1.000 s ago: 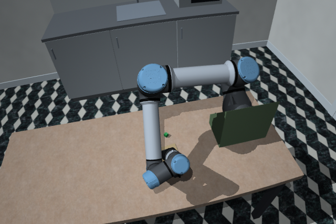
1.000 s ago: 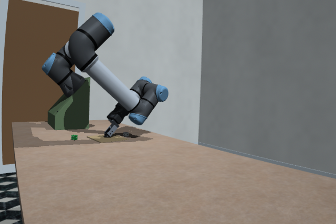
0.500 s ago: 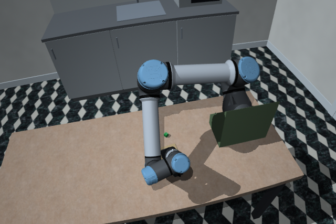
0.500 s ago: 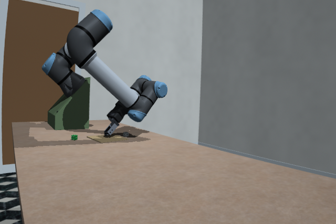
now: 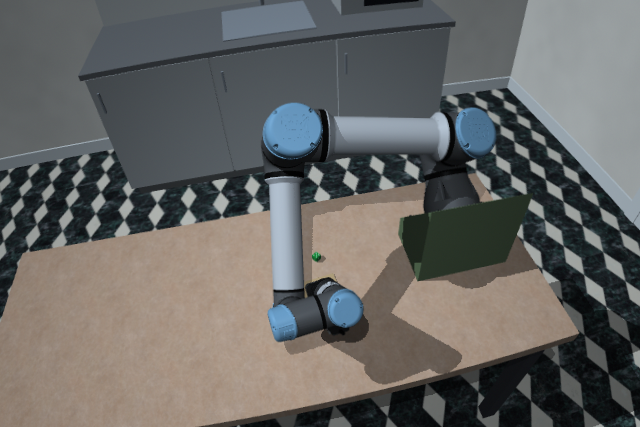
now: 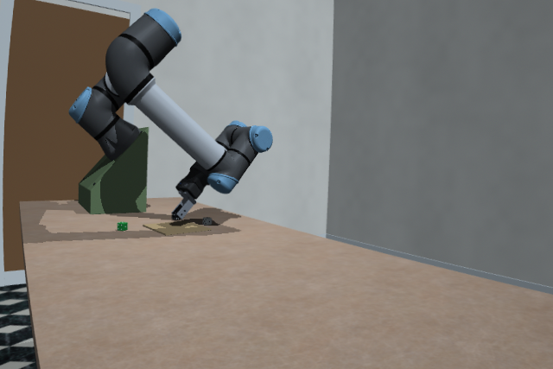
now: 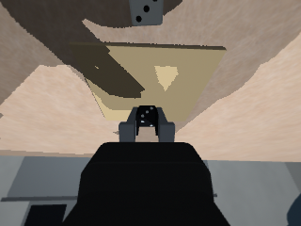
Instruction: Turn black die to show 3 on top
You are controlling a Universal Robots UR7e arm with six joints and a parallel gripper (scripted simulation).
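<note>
The tan mat is 40 mm below my hand and 10 mm to the right of it. Also, from my hand: green die: 150 mm to the right, 40 mm below, 30 mm behind; then white die: 90 mm to the left, 40 mm below, 10 mm behind; then black die: 10 mm to the right, 10 mm below.
</note>
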